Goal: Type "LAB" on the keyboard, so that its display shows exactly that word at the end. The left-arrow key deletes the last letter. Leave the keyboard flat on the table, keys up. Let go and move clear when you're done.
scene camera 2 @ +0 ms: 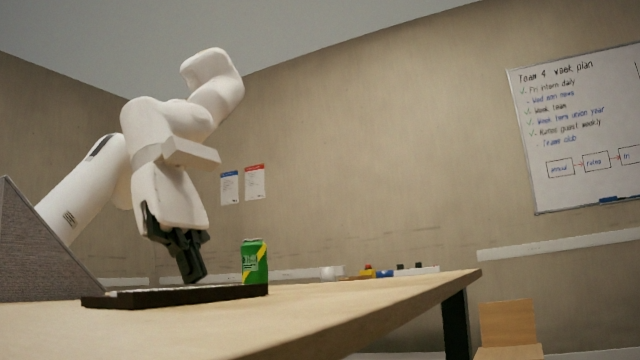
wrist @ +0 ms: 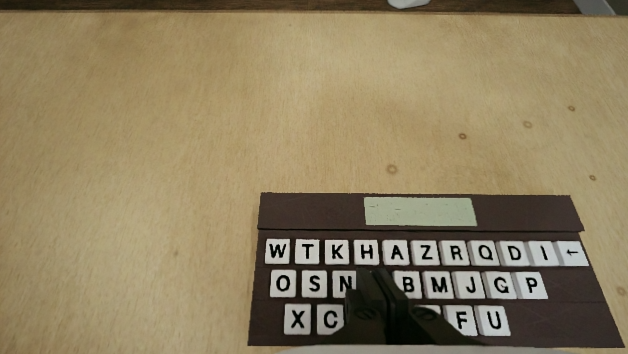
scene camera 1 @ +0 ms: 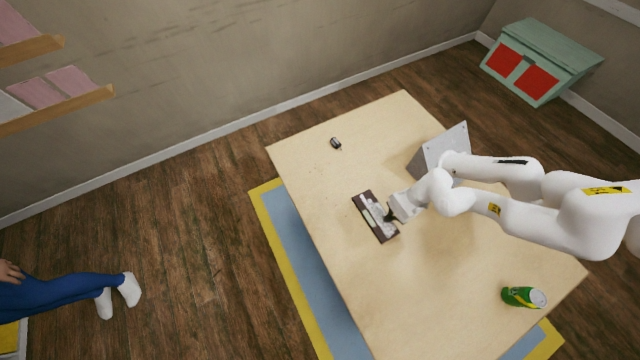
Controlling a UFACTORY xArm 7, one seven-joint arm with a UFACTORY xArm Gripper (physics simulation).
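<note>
The dark brown keyboard [scene camera 1: 358,200] [scene camera 2: 160,299] [wrist: 310,212] lies flat on the table, keys up. Its pale green display [wrist: 420,211] shows faint dark specks at the left and no readable letter. The A key [wrist: 396,252] is in the top row and the B key [wrist: 409,285] in the middle row. No L key shows. My gripper [scene camera 1: 387,218] [scene camera 2: 194,281] [wrist: 369,293] is shut and empty. Its tips are low over the middle row, between N and B, and hide the key there and some bottom-row keys. Whether they touch a key, I cannot tell.
A green can [scene camera 1: 520,297] [scene camera 2: 254,262] stands on the table [scene camera 1: 425,310] [scene camera 2: 350,312]. A small dark object [scene camera 1: 335,143] lies near the far left table edge. A grey wedge-shaped block [scene camera 1: 442,150] [scene camera 2: 40,250] stands beside the arm.
</note>
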